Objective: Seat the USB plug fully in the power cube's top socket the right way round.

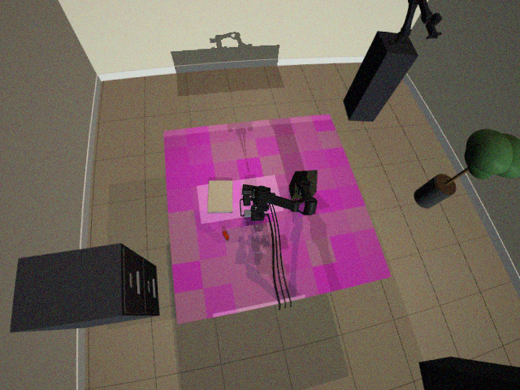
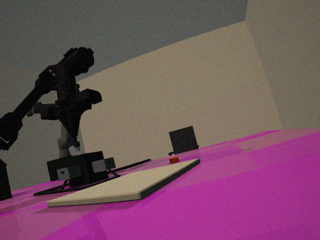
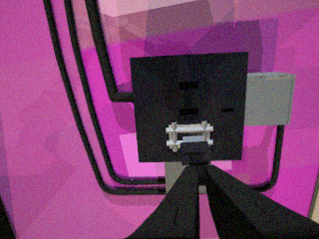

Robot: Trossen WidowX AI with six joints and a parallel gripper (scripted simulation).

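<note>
My gripper tip is now 20 mm above the USB plug. The rest, counted from my gripper tip: flat beige board: 230 mm ahead, 120 mm to the right, 120 mm below.
</note>
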